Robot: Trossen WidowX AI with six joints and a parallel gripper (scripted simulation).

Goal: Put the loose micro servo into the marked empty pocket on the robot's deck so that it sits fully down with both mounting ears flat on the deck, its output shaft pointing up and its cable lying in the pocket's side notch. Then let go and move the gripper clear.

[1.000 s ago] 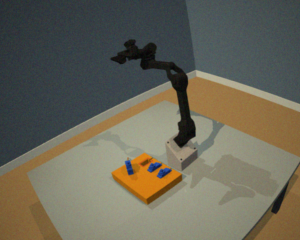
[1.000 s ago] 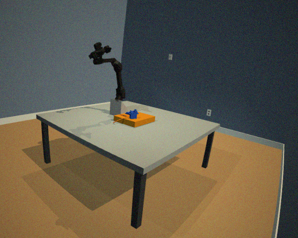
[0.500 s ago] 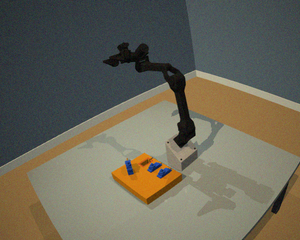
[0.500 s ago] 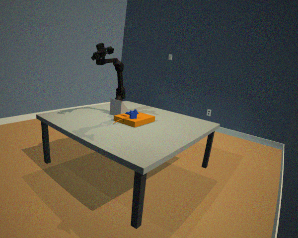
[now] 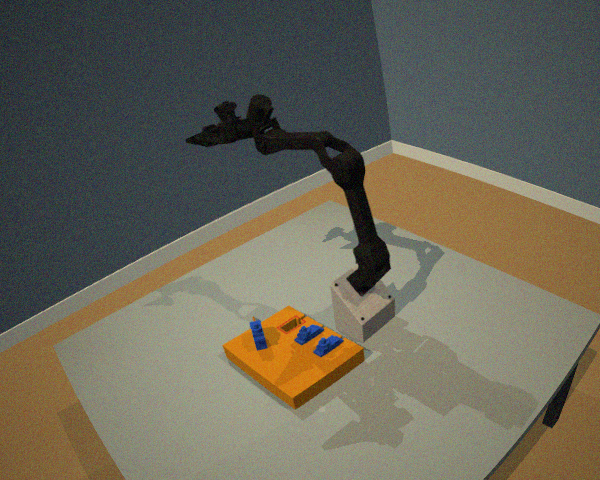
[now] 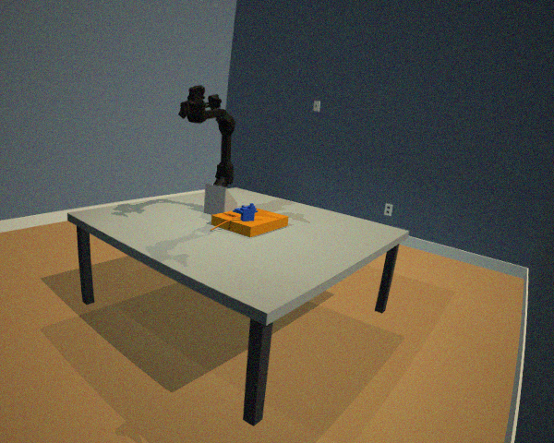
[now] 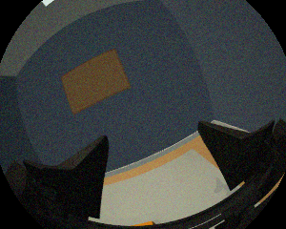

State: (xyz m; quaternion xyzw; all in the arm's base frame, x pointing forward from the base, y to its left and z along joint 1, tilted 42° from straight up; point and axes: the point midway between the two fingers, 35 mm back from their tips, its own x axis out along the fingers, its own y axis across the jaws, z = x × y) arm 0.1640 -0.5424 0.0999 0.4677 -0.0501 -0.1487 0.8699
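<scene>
My gripper tip is 54 cm above the orange deck, 30 cm to the right of it and 8 cm short of it.
</scene>
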